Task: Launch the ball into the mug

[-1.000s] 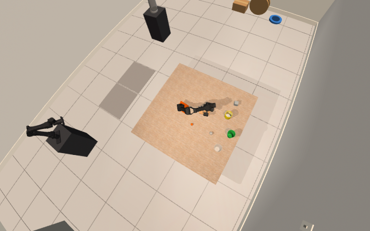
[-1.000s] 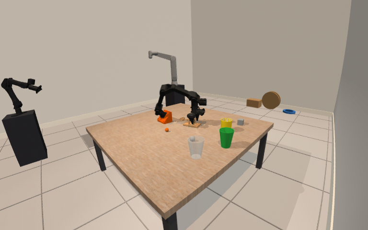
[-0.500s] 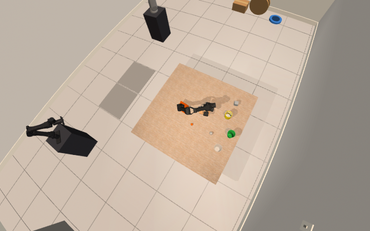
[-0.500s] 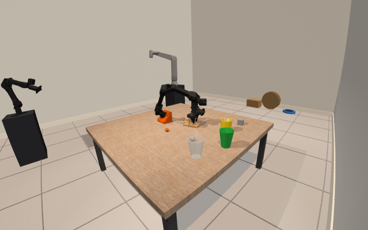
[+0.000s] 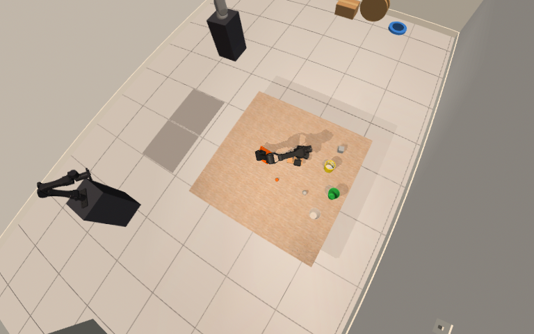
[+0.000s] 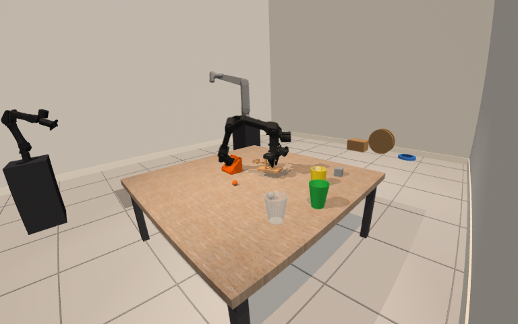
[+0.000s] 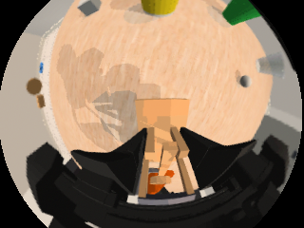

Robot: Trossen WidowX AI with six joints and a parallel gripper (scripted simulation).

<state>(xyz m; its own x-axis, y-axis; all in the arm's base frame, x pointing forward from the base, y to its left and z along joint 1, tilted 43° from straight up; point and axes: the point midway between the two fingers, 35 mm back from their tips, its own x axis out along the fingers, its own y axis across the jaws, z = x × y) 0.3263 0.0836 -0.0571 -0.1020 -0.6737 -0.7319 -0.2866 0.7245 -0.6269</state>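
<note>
Now: the orange ball 90 mm behind my gripper tip, 250 mm to the right of it and 60 mm below it. From my gripper tip the other things lie so: catapult 70 mm behind, 10 mm to the right, 20 mm above; then grey cube 300 mm ahead, 290 mm to the left, 50 mm below; then yellow mug 280 mm ahead, 70 mm to the left, 50 mm below.
</note>
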